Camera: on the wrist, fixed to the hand. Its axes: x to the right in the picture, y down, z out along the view.
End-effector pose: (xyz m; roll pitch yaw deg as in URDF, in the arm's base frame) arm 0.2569 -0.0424 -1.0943 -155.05 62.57 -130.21
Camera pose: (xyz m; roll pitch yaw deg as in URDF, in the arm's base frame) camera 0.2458 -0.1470 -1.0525 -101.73 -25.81 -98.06
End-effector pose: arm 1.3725 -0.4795 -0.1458 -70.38 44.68 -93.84
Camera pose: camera 1.2787 -0.5231 -0.0997 -46.96 -24.96 -159.93
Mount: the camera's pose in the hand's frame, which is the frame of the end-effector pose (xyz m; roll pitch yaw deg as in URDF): 0.0030 -0.0943 -0.0626 0.97 36.38 -92.52
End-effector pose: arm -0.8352 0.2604 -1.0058 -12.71 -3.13 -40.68
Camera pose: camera -0.9002 0.1768 -1.0459 4.99 23.76 -131.52
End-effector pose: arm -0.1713 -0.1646 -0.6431 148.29 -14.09 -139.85
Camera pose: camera -0.0999 -0.2524 -0.6388 168.18 -4.06 -46.73
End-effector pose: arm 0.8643 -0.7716 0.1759 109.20 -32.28 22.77
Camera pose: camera 0.8655 -0.6734 0.1196 145.93 29.75 94.54
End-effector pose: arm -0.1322 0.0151 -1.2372 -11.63 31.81 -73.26
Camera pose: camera -0.2384 0.0038 -1.2747 -32.49 19.71 -178.71
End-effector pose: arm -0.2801 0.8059 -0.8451 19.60 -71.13 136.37
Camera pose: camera -0.2961 0.9148 -0.8716 81.53 17.55 100.50
